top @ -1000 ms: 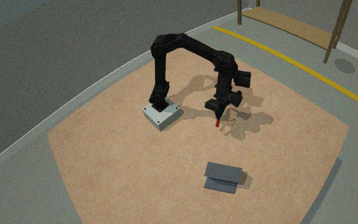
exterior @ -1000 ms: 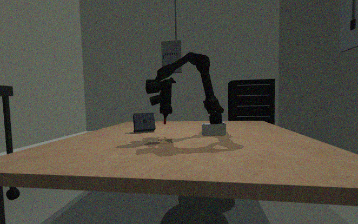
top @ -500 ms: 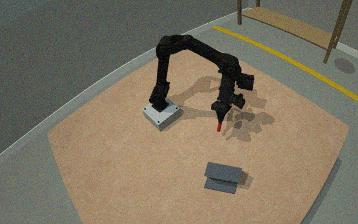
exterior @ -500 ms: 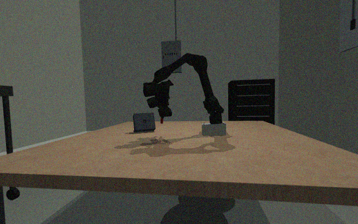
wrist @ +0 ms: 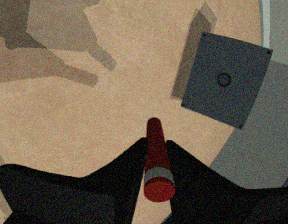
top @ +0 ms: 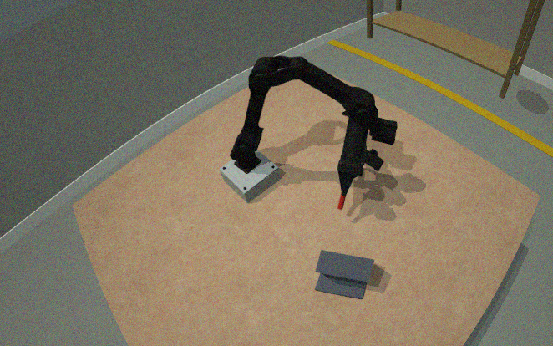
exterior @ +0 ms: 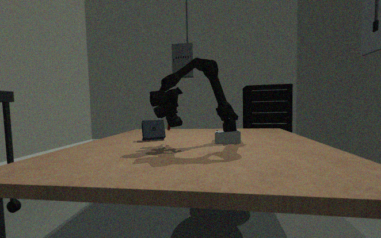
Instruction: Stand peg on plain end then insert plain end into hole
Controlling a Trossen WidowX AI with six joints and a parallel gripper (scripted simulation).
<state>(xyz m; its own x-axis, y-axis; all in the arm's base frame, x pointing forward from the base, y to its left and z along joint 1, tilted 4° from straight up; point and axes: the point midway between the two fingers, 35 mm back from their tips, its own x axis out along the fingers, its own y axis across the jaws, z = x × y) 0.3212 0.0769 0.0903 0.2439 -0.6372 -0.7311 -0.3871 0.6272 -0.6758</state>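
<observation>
Now: gripper tip 140 mm to the left of the grey sloped panel, 120 mm short of it and 50 mm above it. The rest, counted from my gripper tip: red peg (10 mm to the left, 10 mm above).
</observation>
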